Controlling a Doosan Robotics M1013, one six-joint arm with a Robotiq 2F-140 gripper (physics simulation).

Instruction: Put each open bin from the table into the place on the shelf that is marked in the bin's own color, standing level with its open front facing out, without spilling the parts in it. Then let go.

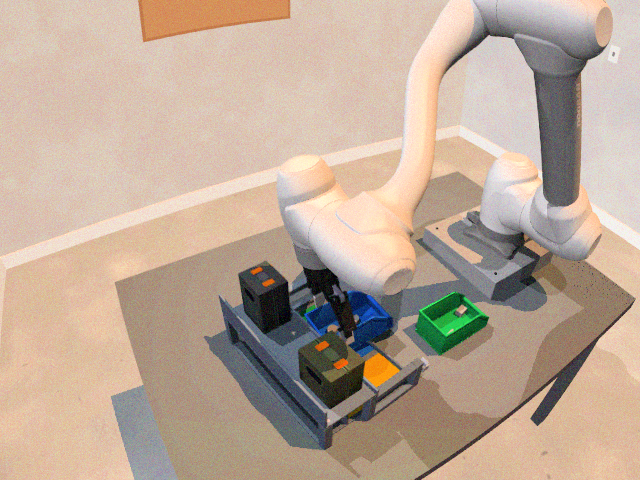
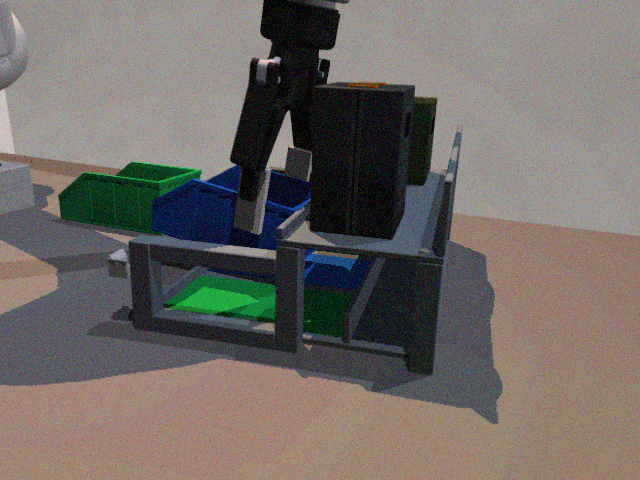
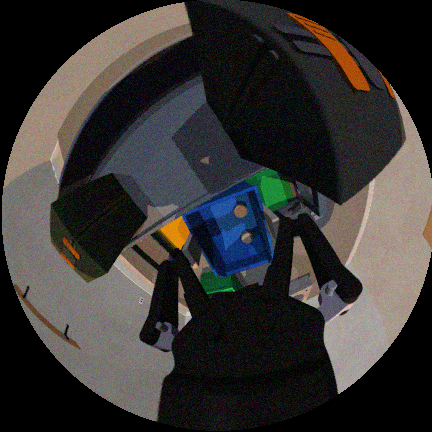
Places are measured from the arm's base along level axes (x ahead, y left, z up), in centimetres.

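Pixels of known places: gripper, fingertip midpoint: (image 1: 335, 328) (image 2: 271, 216) (image 3: 228, 221); arm's base at its link origin: (image 1: 499, 235).
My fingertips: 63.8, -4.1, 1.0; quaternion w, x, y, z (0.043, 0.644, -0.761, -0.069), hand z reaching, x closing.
Observation:
Ahead of a thing's pixels: the offset from my fingertips to its middle, as dx, dy, dz. "spot": to the spot under its first point.
The blue bin {spot: -7.8, +6.4, -0.9} (image 1: 379, 330) (image 2: 191, 211) (image 3: 227, 250) holds round parts. My gripper (image 1: 333, 318) (image 2: 273, 191) (image 3: 228, 221) is shut on it across its side walls. The bin hangs at the shelf's front, above the lower level, its open front facing the robot base; it looks tipped a little down toward the shelf. Its underside is partly hidden. The green bin {spot: -17.3, +18.5, +0.4} (image 1: 444, 335) (image 2: 111, 201) (image 3: 217, 282) stands on the table with small parts inside. On the grey shelf (image 1: 325, 434) (image 2: 289, 304) are a green mark {spot: -2.4, -9.9, -6.3} (image 2: 217, 299), a blue mark {spot: +7.3, +2.6, -6.3} (image 2: 336, 268) between, and an orange mark {spot: -3.4, +12.5, -6.3} (image 1: 381, 369) (image 3: 175, 232).
A black box {+11.6, -10.0, +9.3} (image 1: 263, 304) (image 2: 361, 160) (image 3: 280, 110) and an olive box {+12.3, +13.1, +8.0} (image 1: 330, 377) (image 2: 421, 139) (image 3: 97, 225) stand on the shelf's upper board {+12.9, +1.8, +2.9} (image 3: 150, 145), close behind the gripper. The shelf's side frames stand at both ends of the marked places.

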